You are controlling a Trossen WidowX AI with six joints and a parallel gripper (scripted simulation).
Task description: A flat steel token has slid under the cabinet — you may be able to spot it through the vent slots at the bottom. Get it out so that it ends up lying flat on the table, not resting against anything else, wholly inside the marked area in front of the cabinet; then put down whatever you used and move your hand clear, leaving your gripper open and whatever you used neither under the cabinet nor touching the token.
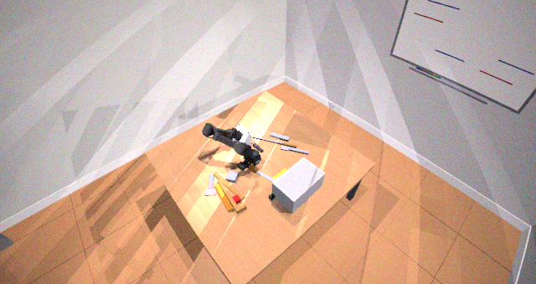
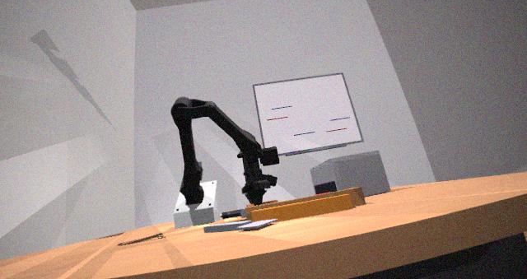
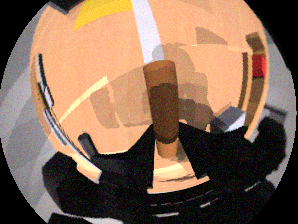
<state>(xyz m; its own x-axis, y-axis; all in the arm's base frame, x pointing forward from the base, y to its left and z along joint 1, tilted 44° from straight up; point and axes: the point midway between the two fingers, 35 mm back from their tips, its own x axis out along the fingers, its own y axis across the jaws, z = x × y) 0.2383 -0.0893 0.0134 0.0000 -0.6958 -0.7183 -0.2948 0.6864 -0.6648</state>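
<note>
My gripper tip is 150 mm to the left of the grey block, 10 mm below it and 10 mm short of it. Round my gripper tip: orange bar 290 mm to the right, 110 mm ahead, 10 mm above; thin wooden stick 210 mm to the right, 40 mm ahead; red block 230 mm to the right, 180 mm ahead, 10 mm above.
</note>
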